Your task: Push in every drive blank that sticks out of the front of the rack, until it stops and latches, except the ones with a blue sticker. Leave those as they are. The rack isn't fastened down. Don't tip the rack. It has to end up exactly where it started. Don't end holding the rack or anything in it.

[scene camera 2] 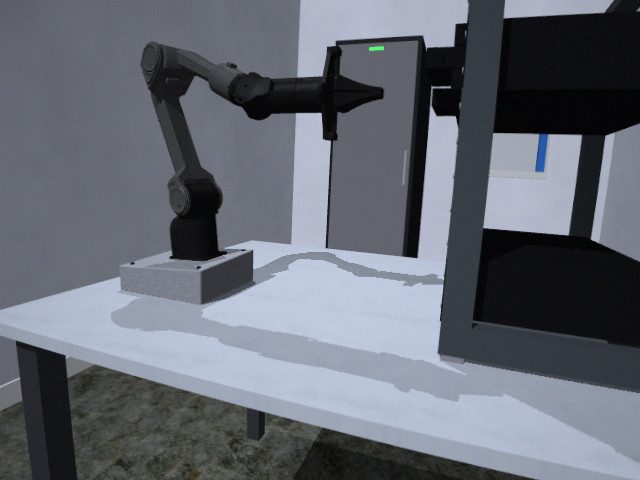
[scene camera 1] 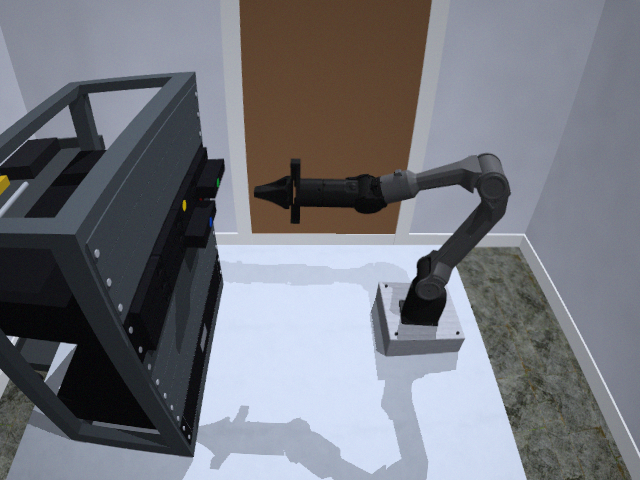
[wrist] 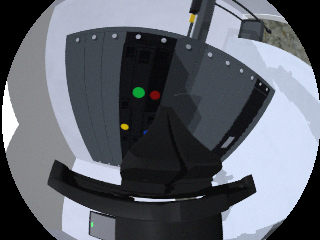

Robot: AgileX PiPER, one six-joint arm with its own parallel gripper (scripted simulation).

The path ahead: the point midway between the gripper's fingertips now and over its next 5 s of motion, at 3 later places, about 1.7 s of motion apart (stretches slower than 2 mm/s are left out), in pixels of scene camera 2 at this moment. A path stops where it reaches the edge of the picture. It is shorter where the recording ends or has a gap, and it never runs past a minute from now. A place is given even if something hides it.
My gripper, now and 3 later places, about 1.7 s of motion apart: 382, 93; 430, 68; 446, 67; 446, 71
